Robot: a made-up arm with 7 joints.
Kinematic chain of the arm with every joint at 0, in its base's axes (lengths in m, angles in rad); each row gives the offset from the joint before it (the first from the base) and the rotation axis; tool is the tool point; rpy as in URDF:
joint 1: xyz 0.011 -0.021 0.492 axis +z
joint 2: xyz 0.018 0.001 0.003 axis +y
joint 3: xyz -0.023 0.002 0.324 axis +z
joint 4: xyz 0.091 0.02 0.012 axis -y
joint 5: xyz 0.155 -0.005 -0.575 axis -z
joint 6: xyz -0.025 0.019 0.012 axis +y
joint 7: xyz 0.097 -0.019 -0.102 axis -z
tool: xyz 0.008 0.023 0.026 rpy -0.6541 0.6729 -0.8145
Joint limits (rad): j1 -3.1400..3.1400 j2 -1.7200..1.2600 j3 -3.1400..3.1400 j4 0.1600..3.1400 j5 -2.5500..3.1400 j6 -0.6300..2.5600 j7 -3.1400..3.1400
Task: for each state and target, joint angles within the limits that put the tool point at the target. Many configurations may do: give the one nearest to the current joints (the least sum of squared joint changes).
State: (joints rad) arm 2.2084 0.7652 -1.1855 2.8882 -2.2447 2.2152 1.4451
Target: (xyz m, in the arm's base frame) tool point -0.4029 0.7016 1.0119
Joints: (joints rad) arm 2.1049 1.1558 -1.1625 2.9224 -2.1977 2.4905 1.4481
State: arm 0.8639 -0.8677 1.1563 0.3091 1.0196 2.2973 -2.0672
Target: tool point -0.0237 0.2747 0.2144
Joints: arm 0.4969 -0.9581 1.6622 0.1600 1.1576 2.0088 -2.0564
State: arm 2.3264 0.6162 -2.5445 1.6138 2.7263 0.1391 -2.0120
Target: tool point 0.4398 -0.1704 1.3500
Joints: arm 2.1725 0.3035 -2.7308 1.9356 2.7169 0.3572 -1.9957
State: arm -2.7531 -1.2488 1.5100 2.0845 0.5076 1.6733 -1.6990
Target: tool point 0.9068 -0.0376 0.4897
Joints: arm -2.4098 -1.3550 1.6536 2.0311 0.4993 1.8424 -1.7079
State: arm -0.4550 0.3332 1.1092 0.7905 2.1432 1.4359 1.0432
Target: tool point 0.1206 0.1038 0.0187
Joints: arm -0.4238 0.7677 0.2777 0.1896 2.1884 1.1325 1.0342
